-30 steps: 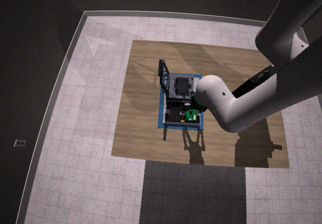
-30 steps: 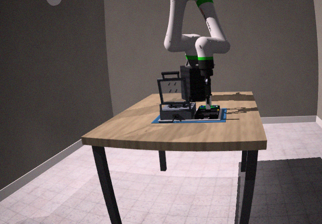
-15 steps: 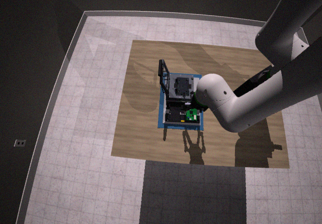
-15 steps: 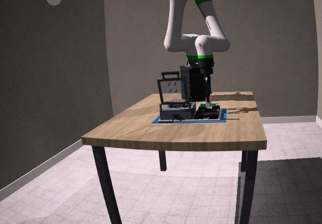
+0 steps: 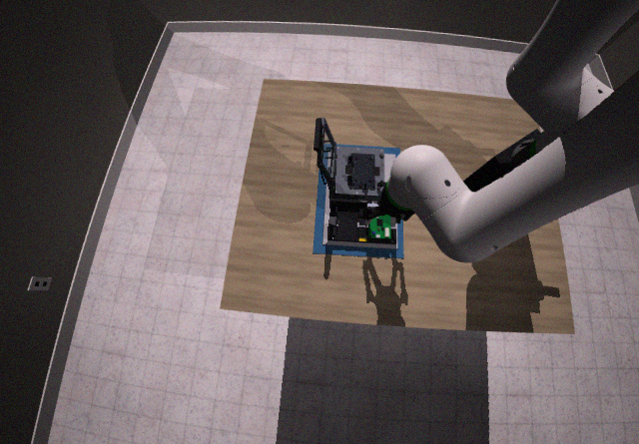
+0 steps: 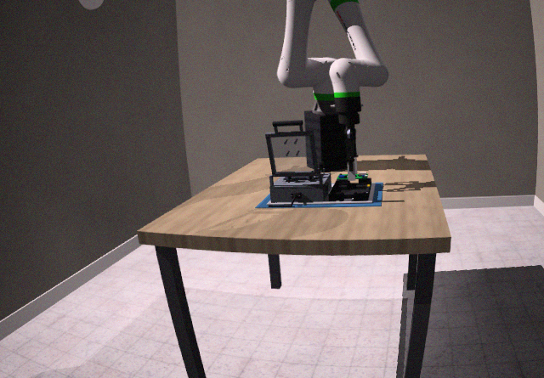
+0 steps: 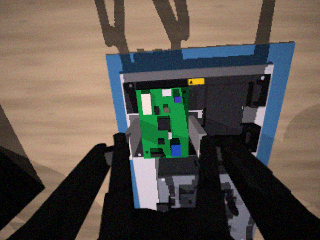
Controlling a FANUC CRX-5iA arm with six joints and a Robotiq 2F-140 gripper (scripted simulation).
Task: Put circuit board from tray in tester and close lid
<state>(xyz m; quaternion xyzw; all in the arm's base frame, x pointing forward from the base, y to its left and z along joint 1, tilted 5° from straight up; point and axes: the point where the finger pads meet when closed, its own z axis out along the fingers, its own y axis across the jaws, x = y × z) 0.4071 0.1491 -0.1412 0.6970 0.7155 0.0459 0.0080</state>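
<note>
My hand is 130 mm to the left of the tester, 100 mm short of it and 40 mm below it. Round my hand: lid 190 mm ahead, 160 mm to the right, 110 mm above; then green circuit board 20 mm below.
</note>
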